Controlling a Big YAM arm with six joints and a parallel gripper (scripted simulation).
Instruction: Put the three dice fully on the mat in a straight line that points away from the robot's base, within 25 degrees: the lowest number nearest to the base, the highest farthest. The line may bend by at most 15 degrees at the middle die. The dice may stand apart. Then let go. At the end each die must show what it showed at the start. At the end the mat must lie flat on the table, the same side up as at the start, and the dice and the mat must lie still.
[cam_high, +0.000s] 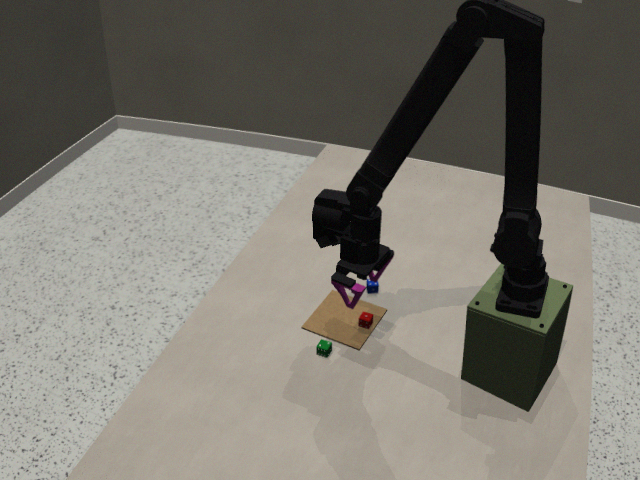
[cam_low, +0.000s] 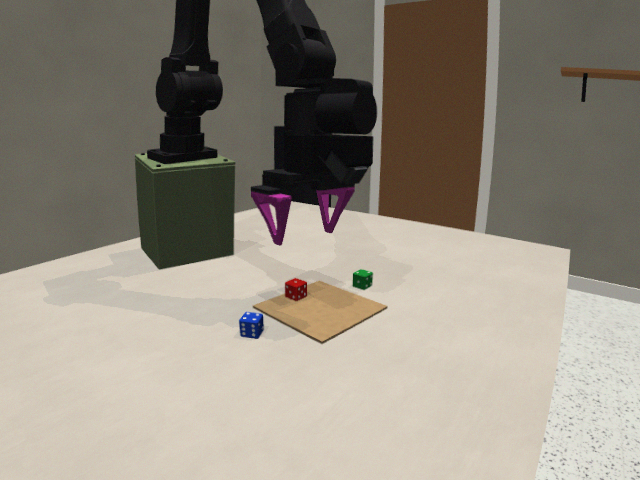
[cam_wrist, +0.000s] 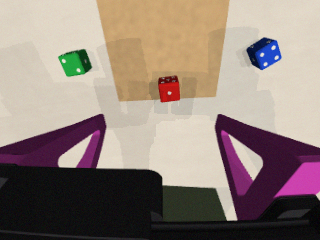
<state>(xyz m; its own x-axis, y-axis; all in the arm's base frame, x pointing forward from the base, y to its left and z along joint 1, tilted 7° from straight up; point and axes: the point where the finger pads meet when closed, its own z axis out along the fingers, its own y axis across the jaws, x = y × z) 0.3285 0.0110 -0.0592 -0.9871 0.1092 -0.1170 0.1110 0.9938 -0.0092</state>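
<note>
Right now the green die is 40 mm ahead of my hand, 100 mm to the left of it and 90 mm below it. The rest, counted from my hand: blue die (20 mm ahead, 130 mm to the right, 90 mm below); then tan mat (40 mm ahead, 10 mm to the right, 100 mm below); then red die (10 mm behind, 10 mm to the right, 90 mm below).
</note>
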